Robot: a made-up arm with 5 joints.
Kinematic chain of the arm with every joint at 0, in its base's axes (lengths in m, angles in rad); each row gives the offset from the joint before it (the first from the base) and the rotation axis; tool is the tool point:
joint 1: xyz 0 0 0.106 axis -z
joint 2: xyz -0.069 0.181 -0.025 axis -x
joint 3: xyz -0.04 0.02 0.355 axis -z
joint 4: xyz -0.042 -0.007 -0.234 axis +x
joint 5: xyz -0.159 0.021 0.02 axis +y
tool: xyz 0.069 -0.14 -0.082
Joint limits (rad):
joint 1: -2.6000..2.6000
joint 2: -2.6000..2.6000
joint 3: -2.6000..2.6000
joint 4: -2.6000..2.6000
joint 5: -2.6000..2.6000
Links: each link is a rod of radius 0.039 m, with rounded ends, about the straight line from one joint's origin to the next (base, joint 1, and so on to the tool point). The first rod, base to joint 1, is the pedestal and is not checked.
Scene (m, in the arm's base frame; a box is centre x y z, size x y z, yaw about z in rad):
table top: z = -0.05
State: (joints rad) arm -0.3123 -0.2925 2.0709 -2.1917 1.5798
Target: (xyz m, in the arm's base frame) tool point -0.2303 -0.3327 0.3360
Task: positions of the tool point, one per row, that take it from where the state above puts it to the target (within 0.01 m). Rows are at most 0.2 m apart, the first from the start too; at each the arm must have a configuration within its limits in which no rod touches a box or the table.
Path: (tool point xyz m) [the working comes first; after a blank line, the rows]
Joints at the target: -1.3919 -0.5761 0.7589 -1.3394 1.3072
Straight joint move there: clear.

1: -0.2259 0.2965 0.4170
2: -0.3453 0.1617 0.4281
3: -0.3891 -0.0182 0.4193
4: -0.3458 -0.1976 0.3883
5: -0.2303 -0.3327 0.3360

